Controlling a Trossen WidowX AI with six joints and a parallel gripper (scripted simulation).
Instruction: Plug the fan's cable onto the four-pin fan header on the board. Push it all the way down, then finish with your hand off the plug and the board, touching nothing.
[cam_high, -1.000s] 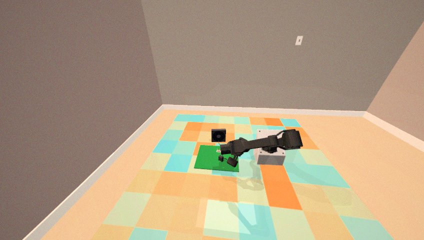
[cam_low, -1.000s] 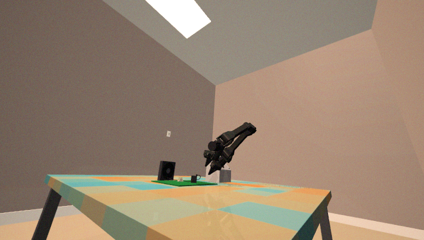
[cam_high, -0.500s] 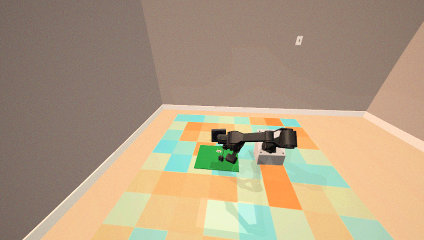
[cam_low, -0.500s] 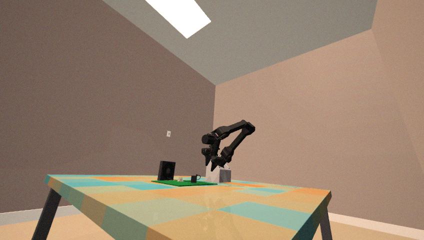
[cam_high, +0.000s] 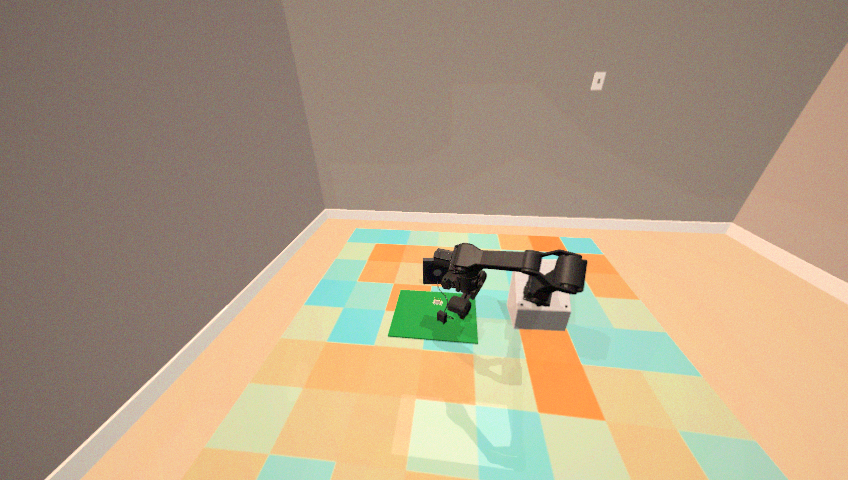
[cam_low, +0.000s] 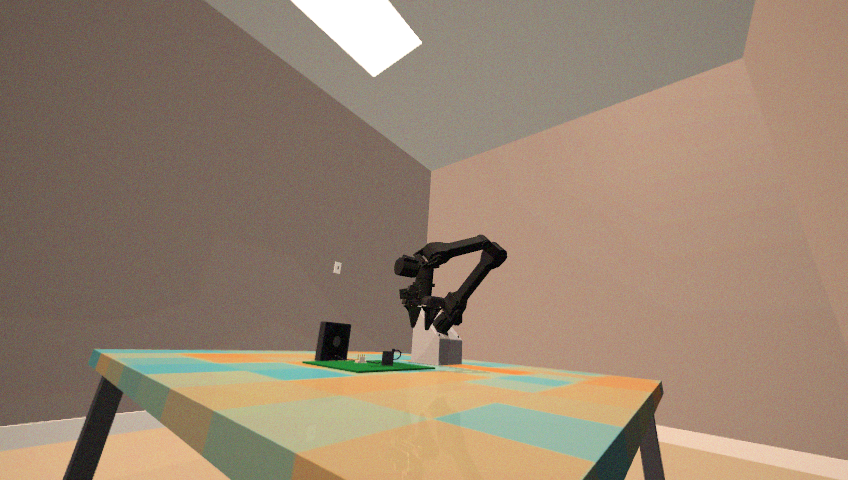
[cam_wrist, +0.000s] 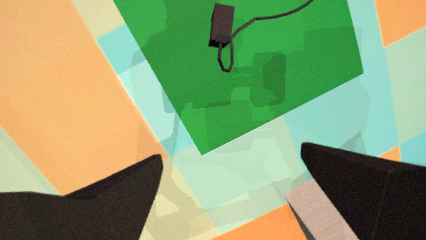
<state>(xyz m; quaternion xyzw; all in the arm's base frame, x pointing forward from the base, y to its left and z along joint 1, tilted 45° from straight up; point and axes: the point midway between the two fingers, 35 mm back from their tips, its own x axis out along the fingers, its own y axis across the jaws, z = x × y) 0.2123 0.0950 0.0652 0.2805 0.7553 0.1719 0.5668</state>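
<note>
The black plug lies 9 cm below my gripper tip, 9 cm ahead of it and 3 cm to the right of it. The rest, counted from my gripper tip: green board 13 cm below, 12 cm ahead, 7 cm to the right; then black fan 25 cm to the right, 15 cm ahead, 6 cm below.
</note>
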